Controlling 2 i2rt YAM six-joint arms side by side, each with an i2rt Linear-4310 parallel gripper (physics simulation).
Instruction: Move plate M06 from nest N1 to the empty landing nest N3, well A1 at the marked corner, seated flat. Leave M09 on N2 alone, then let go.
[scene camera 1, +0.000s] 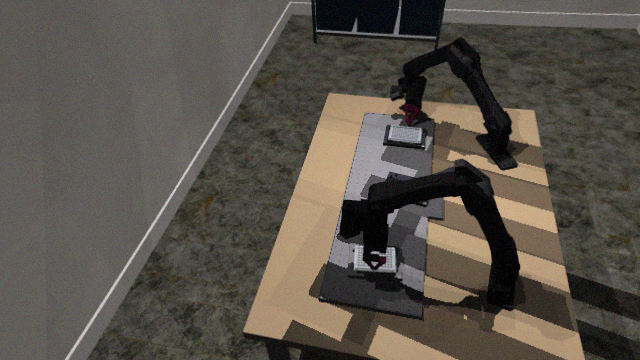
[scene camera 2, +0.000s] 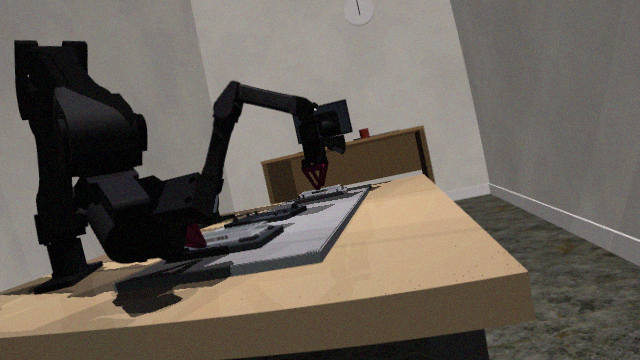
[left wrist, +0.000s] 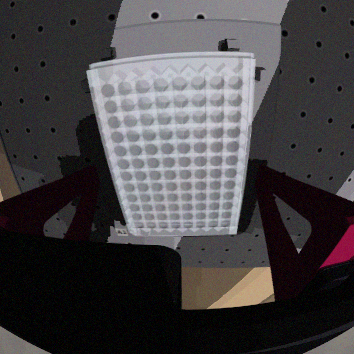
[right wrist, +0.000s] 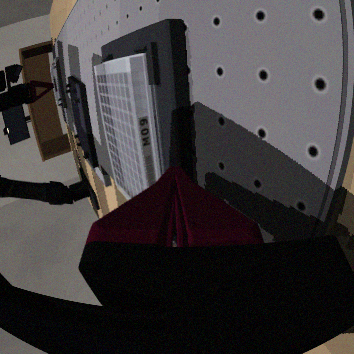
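Observation:
White plate M06 (scene camera 1: 359, 260) (scene camera 2: 332, 190) (left wrist: 185, 120) sits on nest N1 (left wrist: 200, 34); a small A1 label (left wrist: 121, 231) shows by a corner in the left wrist view. My left gripper (scene camera 1: 375, 266) (scene camera 2: 318, 187) (left wrist: 176, 173) is open over it, its fingers standing apart along the plate's two long sides. A dark nest without a plate, N3 (scene camera 2: 270, 215) (right wrist: 82, 120), lies mid-board, partly hidden by the left arm in scene camera 1. Plate M09 (scene camera 1: 406, 134) (right wrist: 125, 105) sits on dark nest N2 (scene camera 1: 387, 143) (right wrist: 174, 50). My right gripper (scene camera 1: 410, 122) (right wrist: 174, 175) is shut and empty beside M09.
The nests stand on a grey perforated board (scene camera 1: 370, 305) (scene camera 2: 330, 237) (right wrist: 290, 50) on a wooden table (scene camera 1: 285, 260) (scene camera 2: 400, 250). The left arm (scene camera 1: 430, 187) reaches across the board in scene camera 1. A wooden shelf (scene camera 2: 422, 150) stands behind the table in scene camera 2.

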